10 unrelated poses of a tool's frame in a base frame.
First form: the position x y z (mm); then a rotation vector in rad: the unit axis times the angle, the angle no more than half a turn.
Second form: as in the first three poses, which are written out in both.
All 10 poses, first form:
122, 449, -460, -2.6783, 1.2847, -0.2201
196, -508, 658, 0.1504, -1.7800, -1.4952
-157, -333, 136, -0.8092, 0.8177, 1.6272
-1, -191, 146, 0.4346, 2.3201, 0.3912
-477, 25, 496, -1.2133, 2.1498, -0.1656
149, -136, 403, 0.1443, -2.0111, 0.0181
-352, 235, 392, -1.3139, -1.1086, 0.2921
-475, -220, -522, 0.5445, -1.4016, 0.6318
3, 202, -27, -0.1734, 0.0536, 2.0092
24, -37, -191, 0.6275, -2.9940, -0.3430
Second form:
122, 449, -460, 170.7, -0.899, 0.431, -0.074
196, -508, 658, 133.5, 0.065, -0.764, -0.642
-157, -333, 136, 114.2, -0.406, 0.410, 0.817
-1, -191, 146, 137.1, 0.182, 0.970, 0.164
-477, 25, 496, 141.8, -0.490, 0.869, -0.067
149, -136, 403, 115.5, 0.072, -0.997, 0.009
-352, 235, 392, 99.9, -0.753, -0.636, 0.168
-475, -220, -522, 93.4, 0.334, -0.859, 0.387
3, 202, -27, 115.6, -0.086, 0.027, 0.996
24, -37, -191, 176.4, 0.204, -0.973, -0.111

